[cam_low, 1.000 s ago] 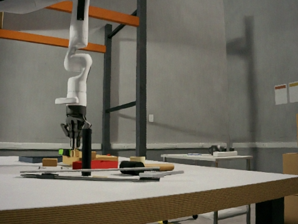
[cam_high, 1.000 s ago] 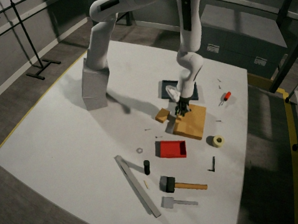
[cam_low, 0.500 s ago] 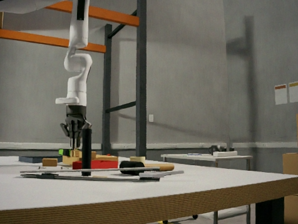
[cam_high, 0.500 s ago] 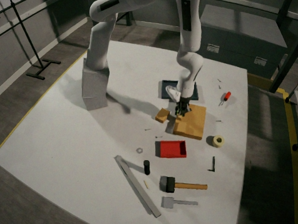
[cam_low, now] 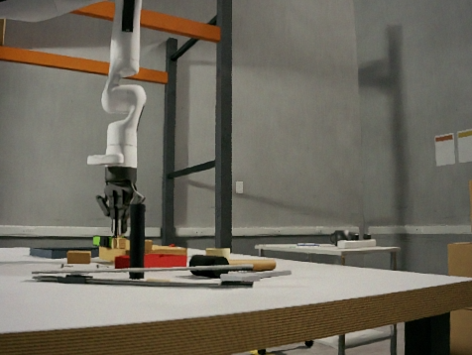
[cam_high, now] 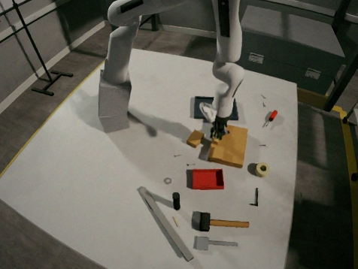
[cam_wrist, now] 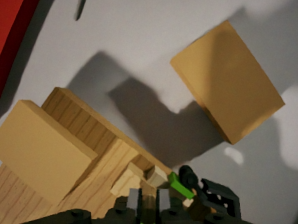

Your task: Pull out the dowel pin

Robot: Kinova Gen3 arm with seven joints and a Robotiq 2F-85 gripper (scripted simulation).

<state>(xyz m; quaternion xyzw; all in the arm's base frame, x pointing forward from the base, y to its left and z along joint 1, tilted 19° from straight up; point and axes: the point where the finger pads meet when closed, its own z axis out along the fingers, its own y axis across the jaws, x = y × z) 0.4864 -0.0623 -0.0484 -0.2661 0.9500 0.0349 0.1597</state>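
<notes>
My gripper is now 20 mm above the dowel pin. The rest, counted from my hand: pale wooden block 40 mm below; then wooden bench board 60 mm ahead, 60 mm below; then tan wooden block 90 mm behind, 10 mm to the left, 70 mm below.
</notes>
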